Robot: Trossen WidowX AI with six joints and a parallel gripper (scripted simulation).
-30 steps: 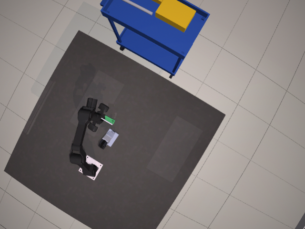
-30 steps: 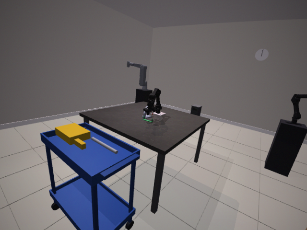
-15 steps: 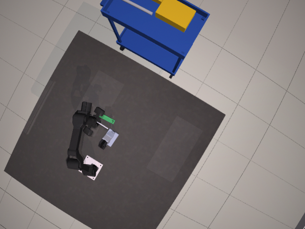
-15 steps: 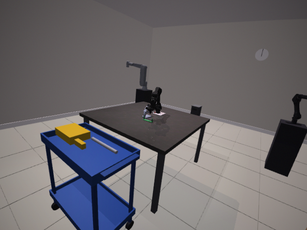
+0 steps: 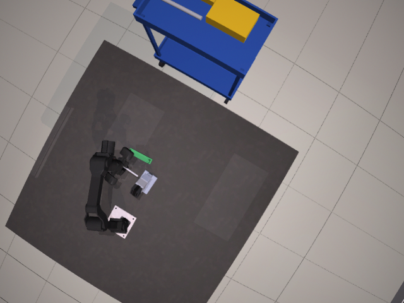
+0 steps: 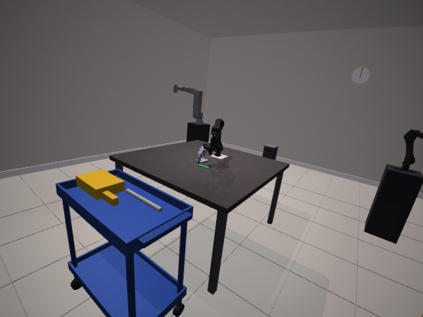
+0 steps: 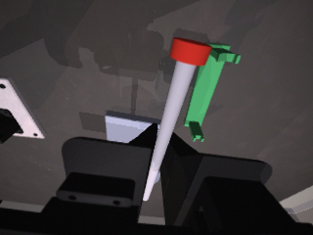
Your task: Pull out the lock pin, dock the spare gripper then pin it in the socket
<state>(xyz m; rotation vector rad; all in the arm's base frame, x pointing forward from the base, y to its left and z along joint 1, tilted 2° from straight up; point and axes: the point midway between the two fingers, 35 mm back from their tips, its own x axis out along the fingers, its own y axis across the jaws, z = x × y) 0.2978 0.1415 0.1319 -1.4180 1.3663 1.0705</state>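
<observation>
My gripper tip is now 10 mm past the grey mount, 110 mm to the left of it and 50 mm above it. The rest, counted from my gripper tip: green flat bracket (70 mm ahead, 80 mm below); spare gripper (30 mm behind, 110 mm to the right, 20 mm above).
</observation>
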